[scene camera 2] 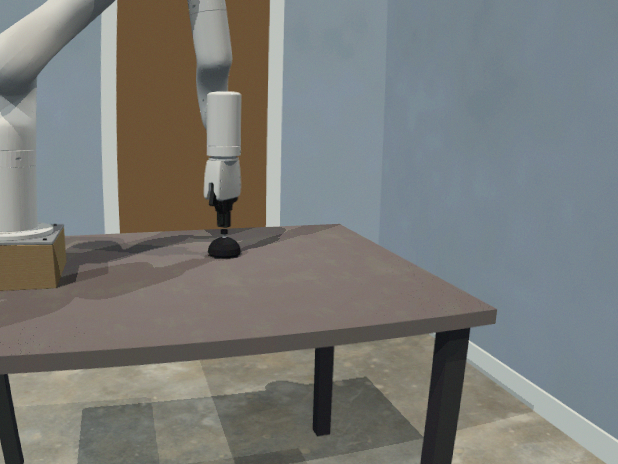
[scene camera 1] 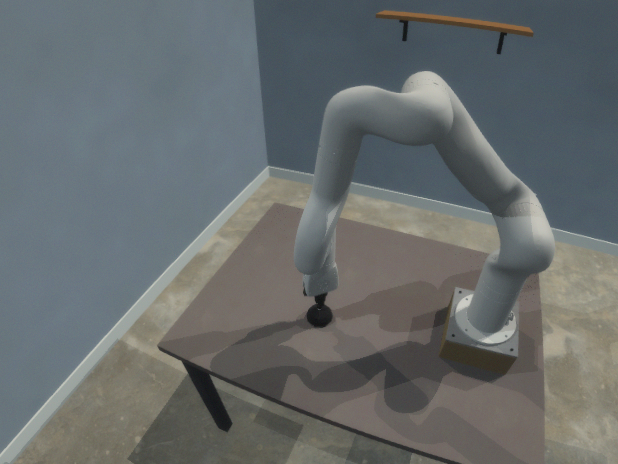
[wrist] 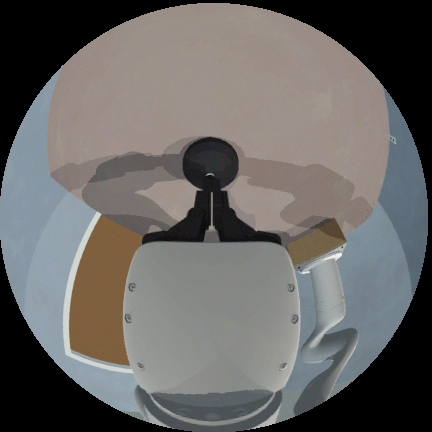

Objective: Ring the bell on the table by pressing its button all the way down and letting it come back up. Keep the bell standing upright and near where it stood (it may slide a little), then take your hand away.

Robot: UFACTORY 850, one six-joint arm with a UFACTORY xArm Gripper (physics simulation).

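The bell (scene camera 1: 319, 317) (scene camera 2: 224, 248) (wrist: 210, 159), a black dome, stands upright on the table (scene camera 1: 270, 260) (scene camera 2: 310, 290) (wrist: 215, 75). Its small black button (scene camera 2: 224, 231) sits on a thin light stem above the dome. My gripper (scene camera 1: 320, 304) (scene camera 2: 224, 225) (wrist: 211, 189) is shut and empty, pointing down over the bell. In the scene camera 2 view its fingertips are just above the button, with a very thin gap or none; contact is too small to tell. In the wrist view the button shows right at the fingertips. In the scene camera 1 view the fingers hide the button.
The arm's base stands on a wooden block (scene camera 1: 477, 357) (scene camera 2: 27, 266) (wrist: 316, 242) on the table, to the bell's right in the scene camera 1 view. A wooden shelf (scene camera 1: 455, 21) hangs on the far wall. A brown door (scene camera 2: 160, 115) (wrist: 100, 300) is in the wall.
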